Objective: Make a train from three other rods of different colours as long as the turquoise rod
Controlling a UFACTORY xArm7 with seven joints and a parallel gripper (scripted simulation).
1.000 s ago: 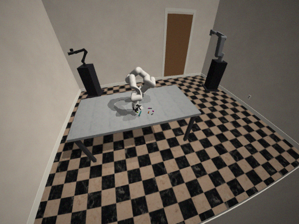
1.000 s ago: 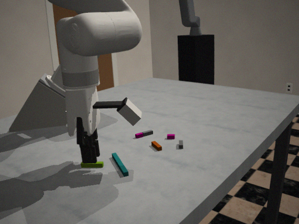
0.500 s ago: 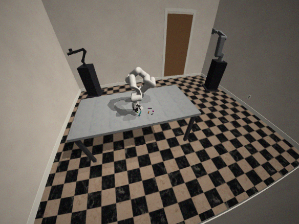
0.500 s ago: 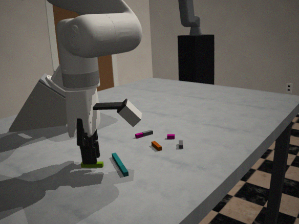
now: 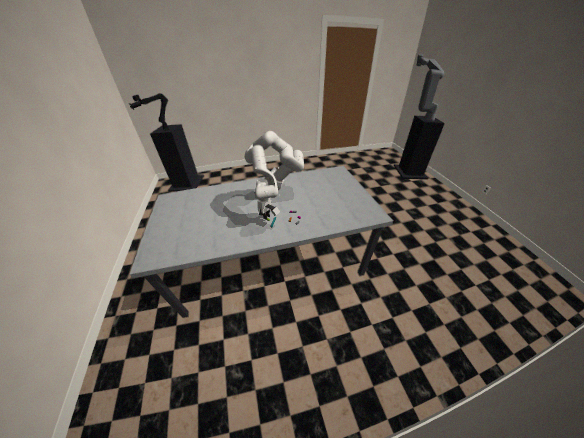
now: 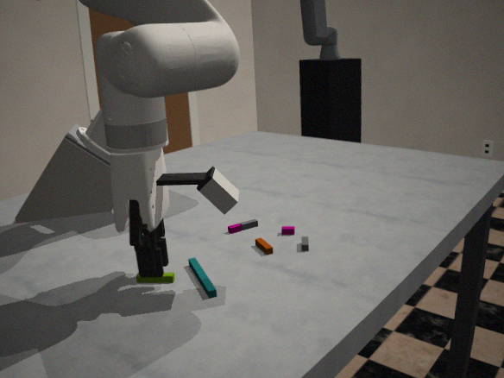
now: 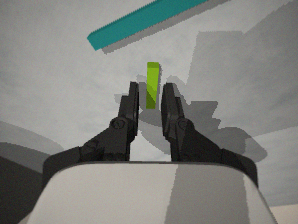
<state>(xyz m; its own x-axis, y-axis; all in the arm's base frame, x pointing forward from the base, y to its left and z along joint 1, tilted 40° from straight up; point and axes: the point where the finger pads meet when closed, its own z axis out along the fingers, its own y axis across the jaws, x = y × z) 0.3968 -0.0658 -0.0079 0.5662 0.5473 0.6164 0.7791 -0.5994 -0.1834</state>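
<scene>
The lime rod is 3 cm below my hand. Round my hand: turquoise rod: 5 cm to the left, 4 cm ahead, 3 cm below; then orange rod: 17 cm to the left, 3 cm below, 1 cm ahead.
</scene>
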